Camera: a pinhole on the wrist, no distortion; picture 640 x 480 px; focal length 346.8 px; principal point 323.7 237.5 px. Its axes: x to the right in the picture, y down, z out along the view. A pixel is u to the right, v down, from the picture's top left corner.
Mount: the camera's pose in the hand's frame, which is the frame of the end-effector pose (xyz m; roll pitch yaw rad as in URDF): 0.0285 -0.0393 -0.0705 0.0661 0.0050 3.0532
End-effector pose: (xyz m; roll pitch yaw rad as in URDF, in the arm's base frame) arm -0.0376 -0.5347 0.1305 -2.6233 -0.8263 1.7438
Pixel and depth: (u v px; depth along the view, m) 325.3 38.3 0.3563
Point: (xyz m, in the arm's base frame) -0.0563 -0.2613 -0.0591
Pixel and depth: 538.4 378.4 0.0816
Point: -0.0919 -0.5759 0.1257
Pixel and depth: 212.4 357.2 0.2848
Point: -0.2826 -0.4047 0.1247
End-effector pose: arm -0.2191 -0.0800 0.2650 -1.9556 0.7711 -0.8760
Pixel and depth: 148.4 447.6 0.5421
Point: 0.4234 0.0711 0.1773
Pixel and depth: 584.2 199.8 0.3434
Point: -0.2066 0.2682 0.3207
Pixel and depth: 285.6 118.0 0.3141
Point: -0.1176 0.0894 0.0936
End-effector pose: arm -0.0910 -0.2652 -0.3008 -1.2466 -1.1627 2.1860
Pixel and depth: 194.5 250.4 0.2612
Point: -0.2047 -0.3962 -0.1469
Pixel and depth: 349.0 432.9 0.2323
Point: -0.0776 -0.4789 -0.2217
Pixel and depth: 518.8 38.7 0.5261
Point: -0.5434 -0.5137 -0.5865
